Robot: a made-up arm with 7 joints. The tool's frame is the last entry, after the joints.
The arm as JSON. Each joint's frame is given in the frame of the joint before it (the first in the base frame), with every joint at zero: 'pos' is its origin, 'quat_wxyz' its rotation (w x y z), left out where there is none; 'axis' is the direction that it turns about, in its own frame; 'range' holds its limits. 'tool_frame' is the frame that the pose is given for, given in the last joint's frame.
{
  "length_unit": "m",
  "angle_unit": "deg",
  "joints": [
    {
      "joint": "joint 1",
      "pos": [
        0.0,
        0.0,
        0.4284
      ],
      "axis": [
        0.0,
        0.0,
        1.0
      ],
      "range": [
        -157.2,
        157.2
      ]
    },
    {
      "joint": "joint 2",
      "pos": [
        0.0,
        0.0,
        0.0
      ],
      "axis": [
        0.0,
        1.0,
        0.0
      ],
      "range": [
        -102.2,
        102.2
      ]
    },
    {
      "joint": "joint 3",
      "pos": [
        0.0,
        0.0,
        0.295
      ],
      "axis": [
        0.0,
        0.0,
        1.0
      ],
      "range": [
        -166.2,
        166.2
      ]
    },
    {
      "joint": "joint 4",
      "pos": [
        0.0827,
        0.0,
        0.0
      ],
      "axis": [
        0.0,
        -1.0,
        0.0
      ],
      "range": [
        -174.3,
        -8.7
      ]
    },
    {
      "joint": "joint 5",
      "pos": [
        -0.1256,
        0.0,
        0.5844
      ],
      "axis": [
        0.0,
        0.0,
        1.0
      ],
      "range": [
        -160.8,
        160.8
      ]
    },
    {
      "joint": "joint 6",
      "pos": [
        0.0,
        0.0,
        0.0
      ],
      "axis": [
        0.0,
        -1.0,
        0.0
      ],
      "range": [
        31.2,
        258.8
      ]
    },
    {
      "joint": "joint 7",
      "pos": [
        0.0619,
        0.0,
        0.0
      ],
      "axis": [
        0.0,
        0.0,
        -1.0
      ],
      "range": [
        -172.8,
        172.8
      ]
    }
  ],
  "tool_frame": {
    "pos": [
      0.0,
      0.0,
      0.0
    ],
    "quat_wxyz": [
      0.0,
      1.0,
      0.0,
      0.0
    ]
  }
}
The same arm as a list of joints. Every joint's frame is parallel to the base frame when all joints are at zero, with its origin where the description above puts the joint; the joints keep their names.
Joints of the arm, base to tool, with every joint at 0 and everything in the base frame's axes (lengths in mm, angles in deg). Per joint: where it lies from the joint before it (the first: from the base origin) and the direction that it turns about. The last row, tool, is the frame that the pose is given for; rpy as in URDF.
joint 1: origin 0 0 428.4 axis +z
joint 2: origin 0 0 0 axis +y
joint 3: origin 0 0 295 axis +z
joint 4: origin 82.7 0 0 axis -y
joint 5: origin -125.6 0 584.4 axis +z
joint 6: origin 0 0 0 axis -y
joint 7: origin 61.9 0 0 axis -z
tool: origin 0 0 0 rpy 180 0 0
Joint limits (deg, base to tool): -157.2..157.2 -102.2..102.2 -166.2..166.2 -174.3..-8.7 -160.8..160.8 31.2..258.8 -172.8..172.8

